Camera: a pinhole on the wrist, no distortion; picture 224 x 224 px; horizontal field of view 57.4 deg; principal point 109.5 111.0 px. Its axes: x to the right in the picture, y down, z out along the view. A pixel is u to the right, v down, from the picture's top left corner.
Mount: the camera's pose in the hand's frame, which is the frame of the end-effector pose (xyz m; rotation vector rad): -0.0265 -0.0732 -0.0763 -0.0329 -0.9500 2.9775
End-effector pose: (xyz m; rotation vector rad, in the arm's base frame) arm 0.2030 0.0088 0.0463 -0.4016 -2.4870 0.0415
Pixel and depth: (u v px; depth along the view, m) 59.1 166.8 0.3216
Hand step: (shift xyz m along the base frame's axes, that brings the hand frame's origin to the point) -0.2043 -0.2955 -0.0449
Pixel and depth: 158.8 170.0 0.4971
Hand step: -0.1499 -0.4848 -0.2312
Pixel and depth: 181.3 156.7 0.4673
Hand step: -0.1017 -0.4500 -0.2600
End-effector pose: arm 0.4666 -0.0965 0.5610 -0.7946 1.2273 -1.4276
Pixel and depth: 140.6 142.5 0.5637
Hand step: 0.2061 0.0018 0.5504
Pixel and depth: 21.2 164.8 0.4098
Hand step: 0.0379 -0.2142 0.4158
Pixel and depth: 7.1 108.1 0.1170
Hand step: -0.0272 -0.0434 0.1360
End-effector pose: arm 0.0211 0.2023 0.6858 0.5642 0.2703 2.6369
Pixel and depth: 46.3 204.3 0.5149
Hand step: 0.2007 0.5766 0.0748
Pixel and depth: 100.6 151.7 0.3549
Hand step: 0.2144 0.3070 0.0561
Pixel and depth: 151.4 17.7 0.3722
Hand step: 0.2847 0.1147 0.2127
